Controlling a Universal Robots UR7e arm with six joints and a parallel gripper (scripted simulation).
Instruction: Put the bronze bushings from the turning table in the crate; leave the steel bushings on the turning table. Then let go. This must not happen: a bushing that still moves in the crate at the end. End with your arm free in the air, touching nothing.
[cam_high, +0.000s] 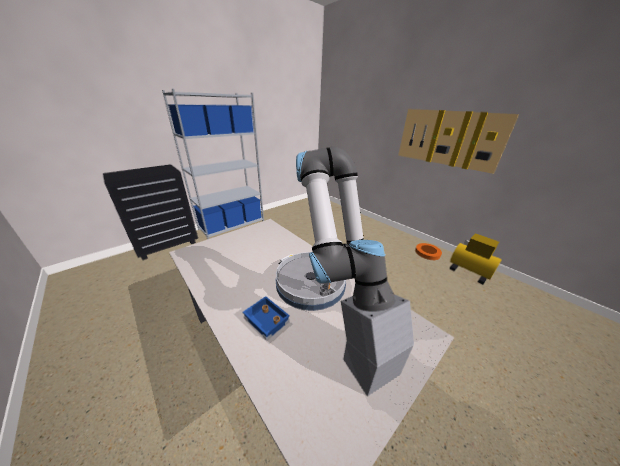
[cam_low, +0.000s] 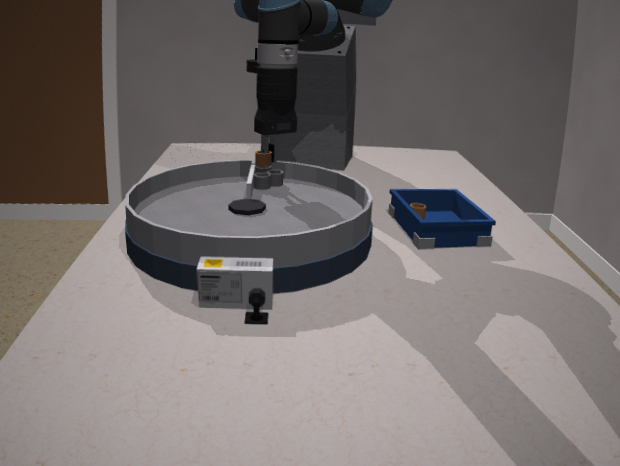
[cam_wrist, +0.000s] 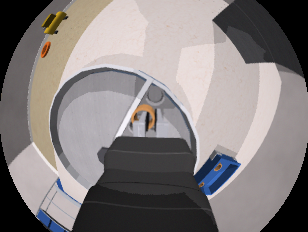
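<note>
Now: the blue crate 30 cm to the left of my hand, 16 cm ahead of it and 9 cm below it. Also, from my hand: grey turning table: 15 cm ahead, 6 cm to the right, 6 cm below.
</note>
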